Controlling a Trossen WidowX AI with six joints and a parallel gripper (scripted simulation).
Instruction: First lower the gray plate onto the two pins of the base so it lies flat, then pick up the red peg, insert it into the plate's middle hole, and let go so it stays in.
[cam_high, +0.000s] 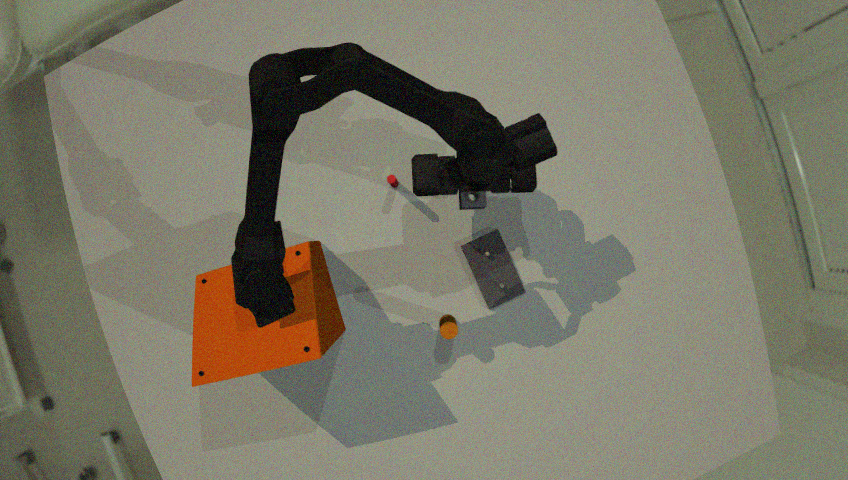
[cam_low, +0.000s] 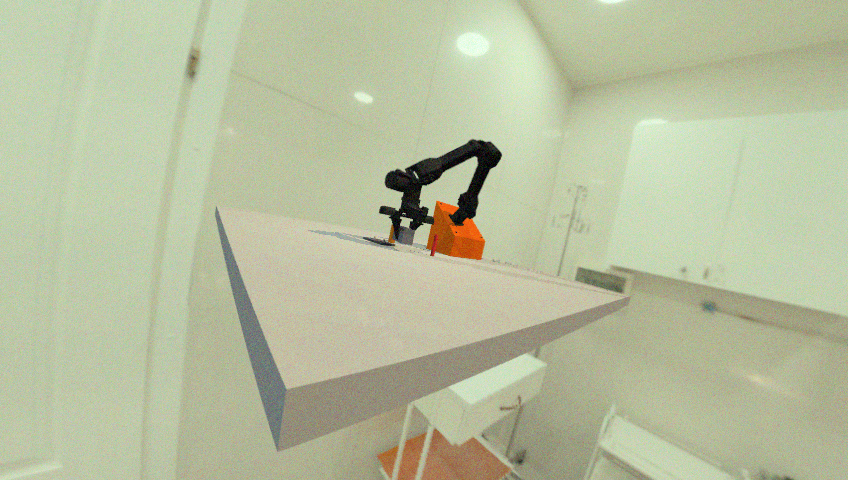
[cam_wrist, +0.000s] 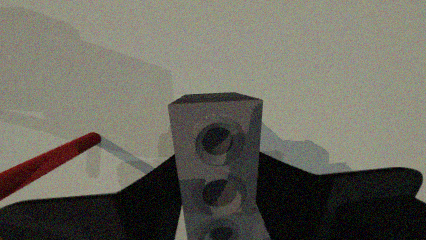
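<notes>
The gray slab is 2 cm behind my gripper tip, 15 cm to the right of it and 3 cm below it. Round my gripper tip: plate: 3 cm above; red peg: 12 cm behind, 5 cm to the left; orange cylinder: 13 cm behind, 21 cm to the right.
</notes>
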